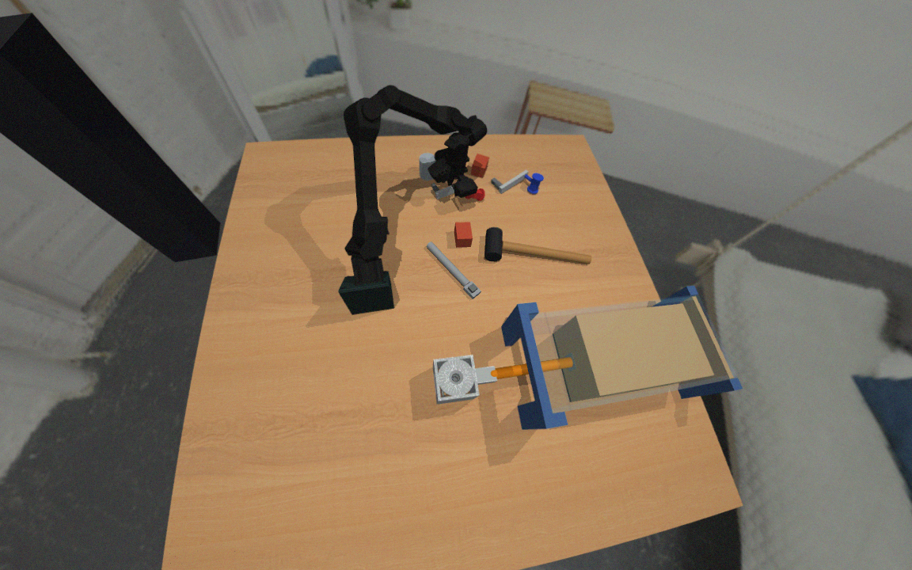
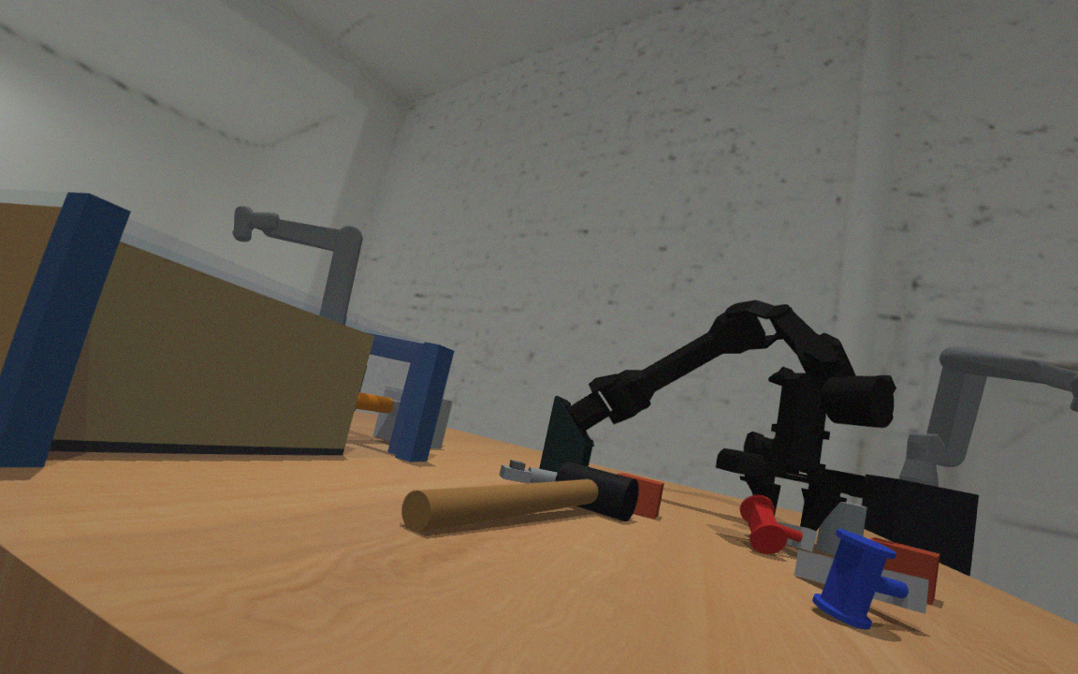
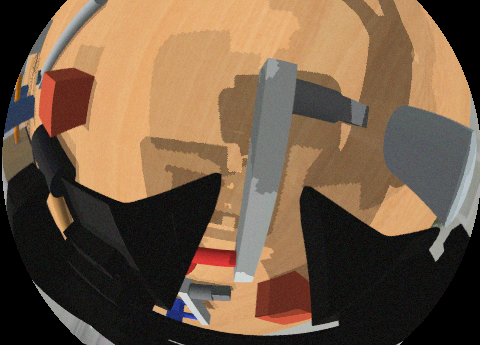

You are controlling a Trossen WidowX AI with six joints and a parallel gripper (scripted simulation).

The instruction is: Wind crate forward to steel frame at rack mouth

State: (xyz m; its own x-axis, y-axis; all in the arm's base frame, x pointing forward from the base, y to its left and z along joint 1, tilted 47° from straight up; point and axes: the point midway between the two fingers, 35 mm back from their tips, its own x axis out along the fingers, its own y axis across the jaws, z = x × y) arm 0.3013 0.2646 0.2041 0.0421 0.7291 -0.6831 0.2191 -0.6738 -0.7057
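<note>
Right now my gripper tip is 6 cm short of the red knob, 3 cm to the left of it and 2 cm below it. The rest, counted from my gripper tip: red-knobbed winch handle 1 cm ahead, 1 cm to the right, 1 cm above; blue knob 27 cm ahead, 2 cm to the right, 2 cm above; blue-knobbed crank handle 23 cm ahead, 1 cm to the right, 1 cm above.
</note>
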